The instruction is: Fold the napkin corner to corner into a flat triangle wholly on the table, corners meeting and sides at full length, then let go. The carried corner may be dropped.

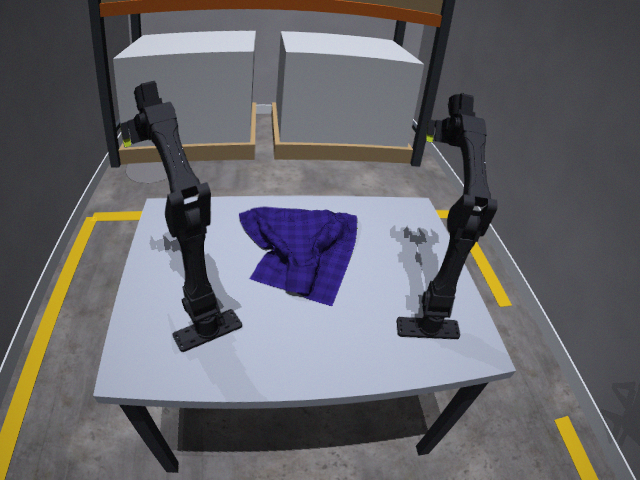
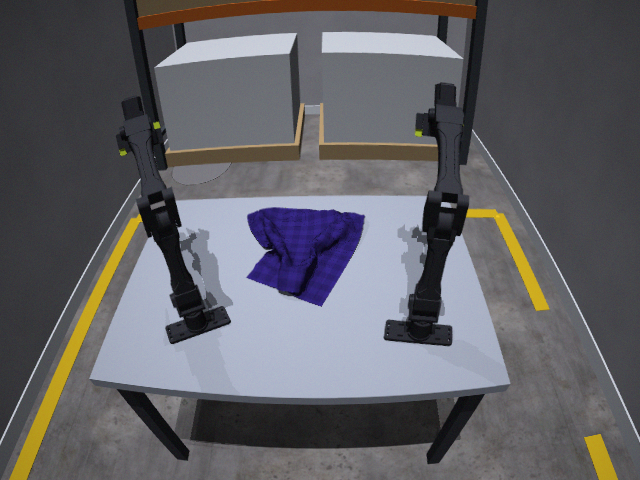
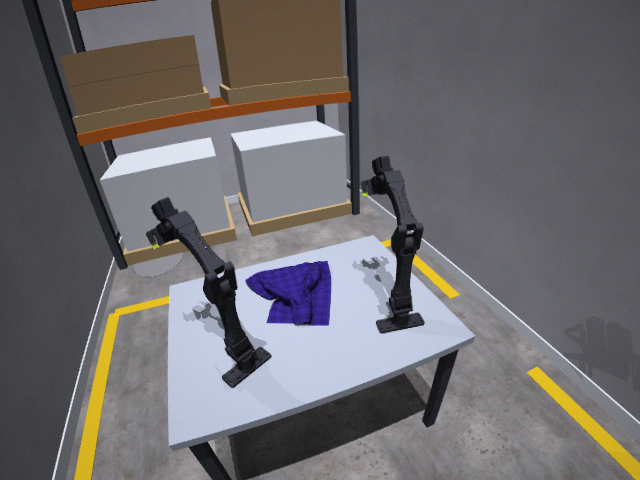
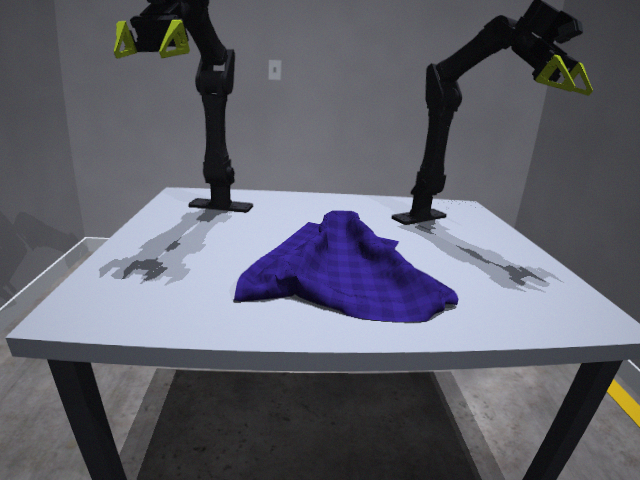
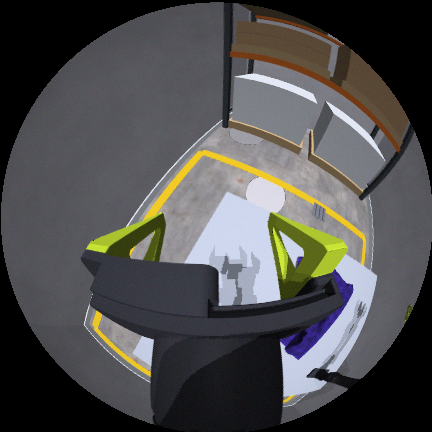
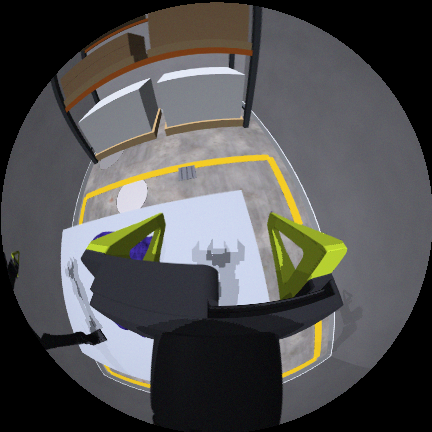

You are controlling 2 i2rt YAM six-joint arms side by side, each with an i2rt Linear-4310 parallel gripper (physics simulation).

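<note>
A purple checked napkin (image 1: 297, 232) (image 2: 299, 232) (image 3: 297, 286) (image 4: 351, 268) (image 5: 320, 320) (image 6: 141, 248) lies crumpled on the middle of the table (image 1: 310, 361) (image 2: 310, 356) (image 3: 320, 372) (image 4: 155, 325). A raised fold runs down its middle, with its rounded end toward the arm bases. Two flat corners show beside that end. The far edge is bunched and curved. My left gripper (image 4: 577, 85) (image 5: 216, 217) is open and empty, high above the table. My right gripper (image 4: 149, 51) (image 6: 215, 218) is open and empty, also high above the table. Neither touches the napkin.
The left arm's base (image 1: 206, 330) and the right arm's base (image 1: 428, 328) stand on the table, one on each side of the napkin. A storage rack (image 1: 105, 93) with white boxes (image 1: 186, 98) (image 1: 351, 98) stands on the floor beyond the table's far edge.
</note>
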